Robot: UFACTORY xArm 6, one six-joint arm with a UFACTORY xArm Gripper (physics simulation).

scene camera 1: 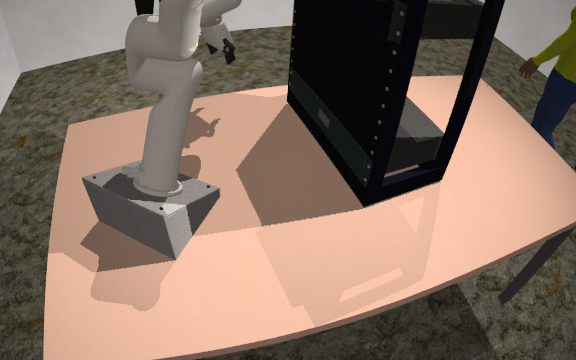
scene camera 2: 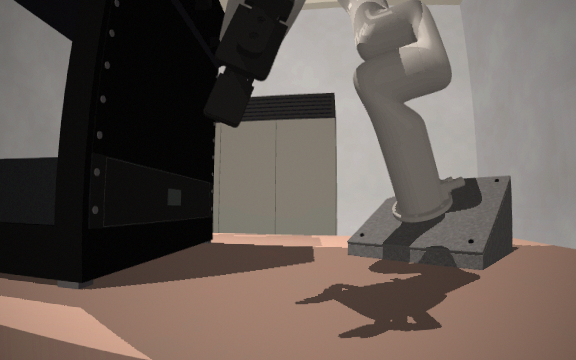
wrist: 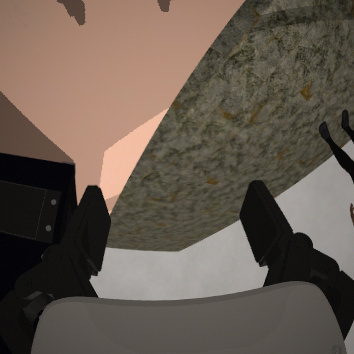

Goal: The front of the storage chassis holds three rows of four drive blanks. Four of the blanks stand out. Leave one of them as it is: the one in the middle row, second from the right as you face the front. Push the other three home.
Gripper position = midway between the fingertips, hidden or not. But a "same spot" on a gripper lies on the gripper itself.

Scene:
my gripper: scene camera 1 222, 56; scene camera 2; wrist
same spot on my gripper: [wrist: 65, 269] = [scene camera 2: 252, 78]

